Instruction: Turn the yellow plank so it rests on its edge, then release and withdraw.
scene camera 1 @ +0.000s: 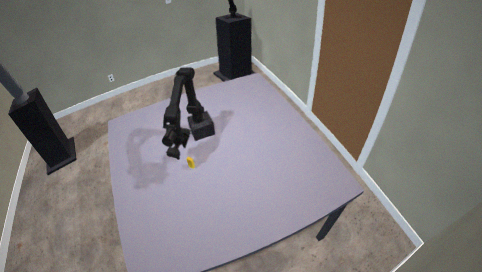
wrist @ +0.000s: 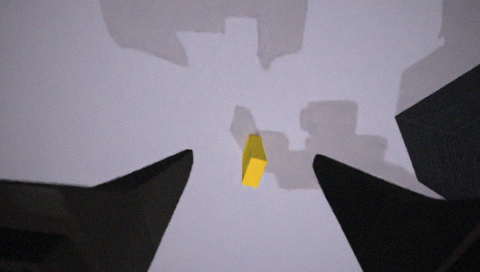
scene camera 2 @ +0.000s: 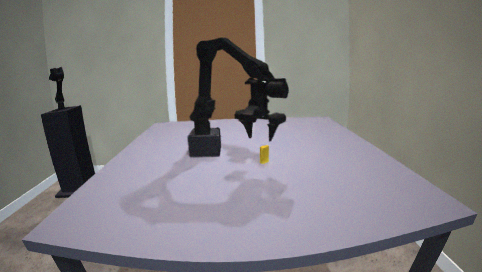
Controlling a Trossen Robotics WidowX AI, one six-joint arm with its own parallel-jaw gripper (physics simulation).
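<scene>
The yellow plank [scene camera 1: 190, 162] [scene camera 2: 264, 154] [wrist: 253, 162] stands upright on the table, taller than it is wide, with its narrow top face showing in the wrist view. My gripper [scene camera 2: 260, 139] [wrist: 253, 158] points down and is open wide, with nothing between its fingers. Its fingertips are above the plank, one to each side of it in the wrist view, and apart from it. In the scene camera 1 view the fingertips are partly hidden by the gripper's own body.
The lilac table [scene camera 1: 225, 210] [scene camera 2: 350, 215] bears the arm's dark base block [scene camera 1: 202, 127] [scene camera 2: 204, 143] [wrist: 445, 135], behind and to the left of the plank in the scene camera 2 view. Black pedestals [scene camera 1: 234, 45] [scene camera 2: 68, 150] stand on the floor off the table. Arm shadows lie across the table.
</scene>
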